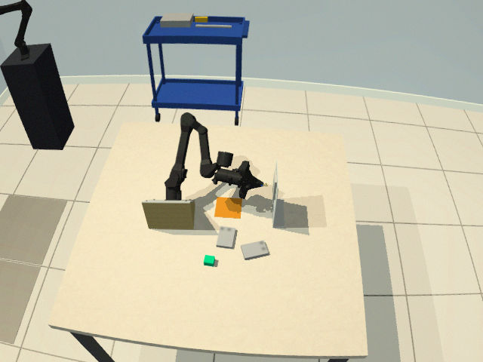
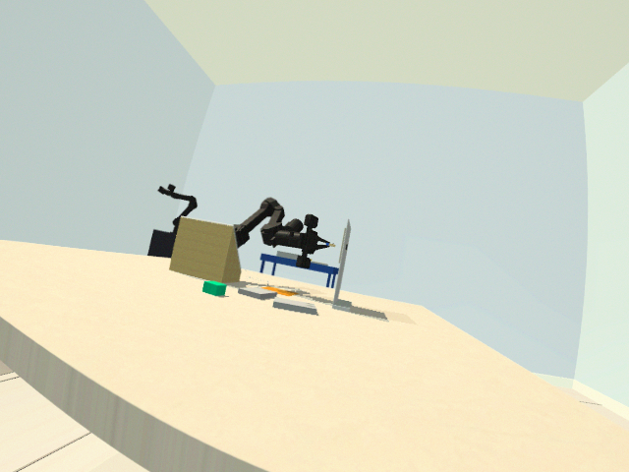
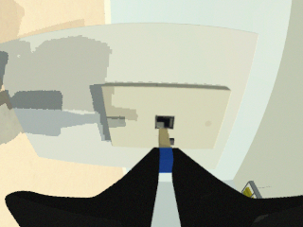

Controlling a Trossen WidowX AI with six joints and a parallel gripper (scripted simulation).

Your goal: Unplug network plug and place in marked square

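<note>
Right now my gripper tip is 19 cm above the orange marked square, 15 cm past it and 2 cm to the right of it. Also, from my gripper tip: green cube 29 cm to the right, 21 cm behind, 18 cm below; upright grey panel 7 cm below, 6 cm ahead; blue network plug 1 cm ahead.
</note>
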